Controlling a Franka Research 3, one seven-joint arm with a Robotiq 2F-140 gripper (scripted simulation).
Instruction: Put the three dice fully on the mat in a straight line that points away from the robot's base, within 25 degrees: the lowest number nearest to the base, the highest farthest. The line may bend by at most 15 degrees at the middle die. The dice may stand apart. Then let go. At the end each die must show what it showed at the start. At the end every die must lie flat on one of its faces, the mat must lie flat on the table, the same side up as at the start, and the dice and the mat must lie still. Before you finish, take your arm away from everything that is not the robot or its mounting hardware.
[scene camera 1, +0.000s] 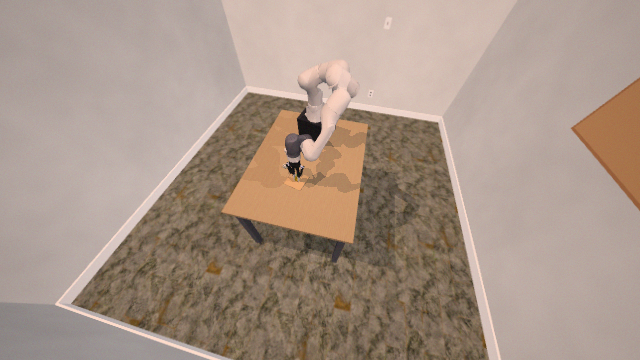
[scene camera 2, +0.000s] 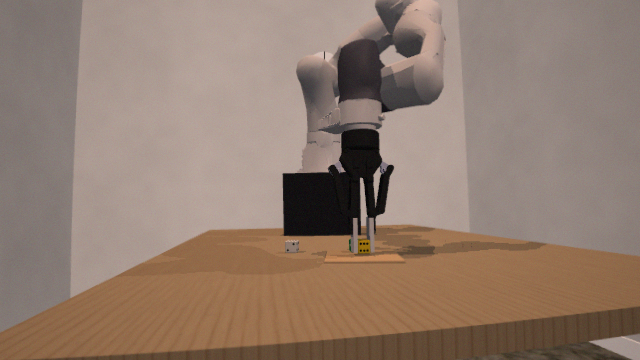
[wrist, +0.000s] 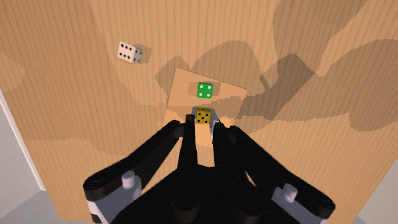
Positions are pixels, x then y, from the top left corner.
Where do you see my gripper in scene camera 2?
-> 362, 251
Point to my gripper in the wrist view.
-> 202, 114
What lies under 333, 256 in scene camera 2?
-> A tan mat.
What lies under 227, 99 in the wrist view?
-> A tan mat.
